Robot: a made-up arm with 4 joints.
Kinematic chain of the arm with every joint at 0, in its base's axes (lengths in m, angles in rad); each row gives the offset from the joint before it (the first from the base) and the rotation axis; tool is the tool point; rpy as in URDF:
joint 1: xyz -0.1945 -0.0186 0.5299 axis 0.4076 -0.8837 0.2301
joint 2: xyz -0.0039 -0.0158 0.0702 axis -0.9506 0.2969 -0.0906
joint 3: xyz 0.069 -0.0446 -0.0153 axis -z
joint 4: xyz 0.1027 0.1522 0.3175 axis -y
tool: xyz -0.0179 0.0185 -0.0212 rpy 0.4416 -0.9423 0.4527
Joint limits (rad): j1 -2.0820..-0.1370 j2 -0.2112..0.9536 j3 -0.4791..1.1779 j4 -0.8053..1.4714
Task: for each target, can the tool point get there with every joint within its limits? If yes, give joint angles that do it. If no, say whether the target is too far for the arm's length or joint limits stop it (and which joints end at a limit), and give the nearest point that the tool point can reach.
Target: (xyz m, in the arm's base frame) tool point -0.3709 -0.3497 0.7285
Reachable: no: joint limits stop it (at a limit: joint 1, joint 2, joint 3) | nearest point 0.0907 -0.1556 0.8462 | short by 0.514 m
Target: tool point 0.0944 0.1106 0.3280
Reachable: yes | joints -1.3483 0.4642 0.0273 0.0525
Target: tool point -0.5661 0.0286 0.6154
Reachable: no: joint limits stop it (at a limit: joint 1, joint 2, joint 3) | nearest point -0.2419 0.0609 0.2185 | short by 0.513 m
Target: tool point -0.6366 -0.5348 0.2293
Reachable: no: too far | nearest point -0.2003 -0.1263 0.1508 | short by 0.603 m
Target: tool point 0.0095 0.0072 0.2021
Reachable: yes | joints -1.7622 0.4589 0.1085 1.0227
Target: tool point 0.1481 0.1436 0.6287
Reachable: yes | joints -0.6912 0.1877 0.0819 0.2529
